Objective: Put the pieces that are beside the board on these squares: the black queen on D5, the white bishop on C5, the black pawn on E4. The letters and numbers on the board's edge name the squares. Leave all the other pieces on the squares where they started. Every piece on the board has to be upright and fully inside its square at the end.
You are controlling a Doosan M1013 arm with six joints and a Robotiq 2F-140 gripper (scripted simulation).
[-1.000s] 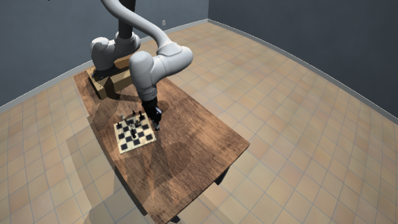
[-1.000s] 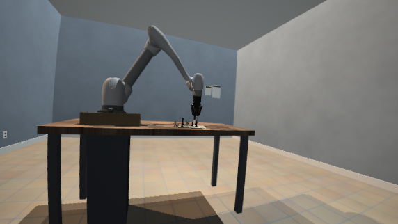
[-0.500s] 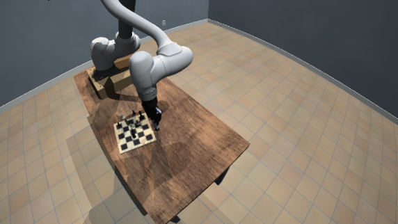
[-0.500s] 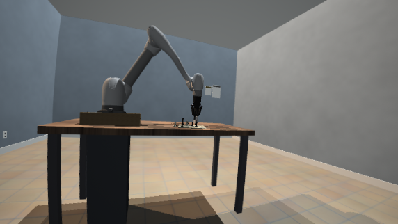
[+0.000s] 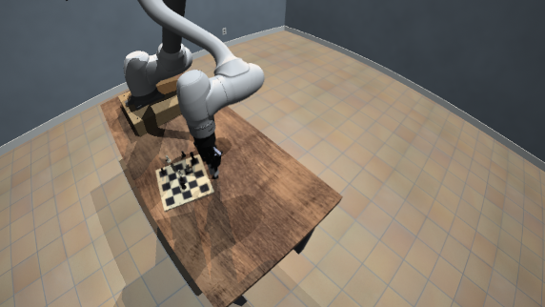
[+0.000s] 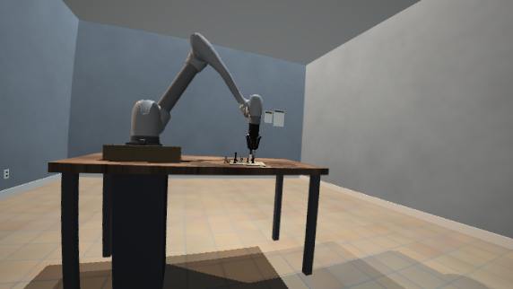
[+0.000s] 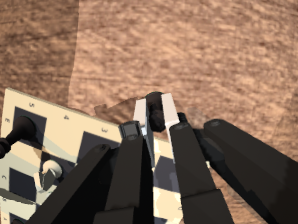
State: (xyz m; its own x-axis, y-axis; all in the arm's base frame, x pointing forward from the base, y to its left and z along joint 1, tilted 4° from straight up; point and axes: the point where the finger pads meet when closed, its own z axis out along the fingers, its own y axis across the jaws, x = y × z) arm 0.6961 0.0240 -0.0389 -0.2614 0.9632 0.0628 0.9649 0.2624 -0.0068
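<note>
Now: the white chess piece 110 mm behind my hand, 70 mm to the right of it and 30 mm below it. From my hand the other things lie so: white piece (110 mm behind, 110 mm to the right, 30 mm below); then chessboard (80 mm behind, 120 mm to the right, 50 mm below).
</note>
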